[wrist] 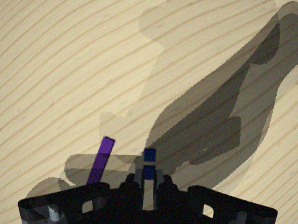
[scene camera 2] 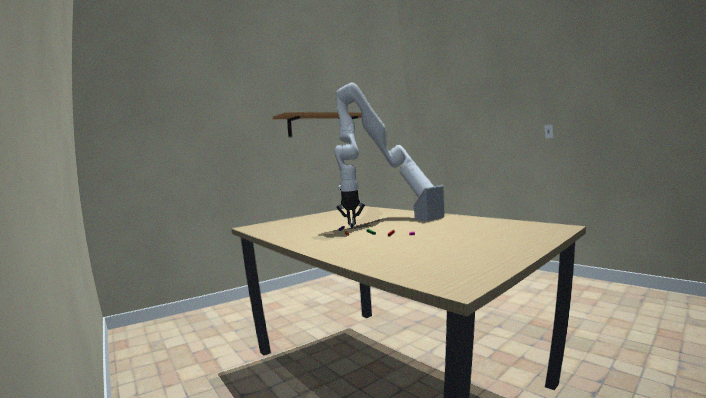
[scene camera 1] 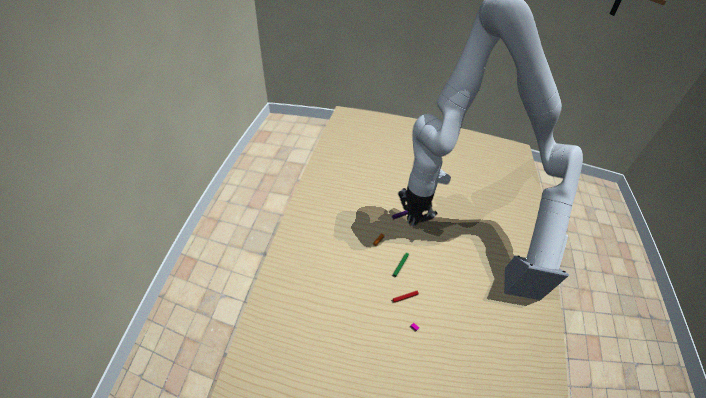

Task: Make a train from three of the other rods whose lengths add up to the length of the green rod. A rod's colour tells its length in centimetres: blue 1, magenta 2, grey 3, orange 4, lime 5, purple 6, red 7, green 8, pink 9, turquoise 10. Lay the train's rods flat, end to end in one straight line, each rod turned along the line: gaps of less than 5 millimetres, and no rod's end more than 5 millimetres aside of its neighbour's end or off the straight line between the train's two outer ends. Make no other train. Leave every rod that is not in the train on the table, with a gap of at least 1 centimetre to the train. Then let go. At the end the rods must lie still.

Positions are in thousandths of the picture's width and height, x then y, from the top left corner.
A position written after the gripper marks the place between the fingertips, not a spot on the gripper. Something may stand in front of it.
In view: the gripper (scene camera 1: 584,559).
The gripper is seen too in the wrist view (wrist: 502,801).
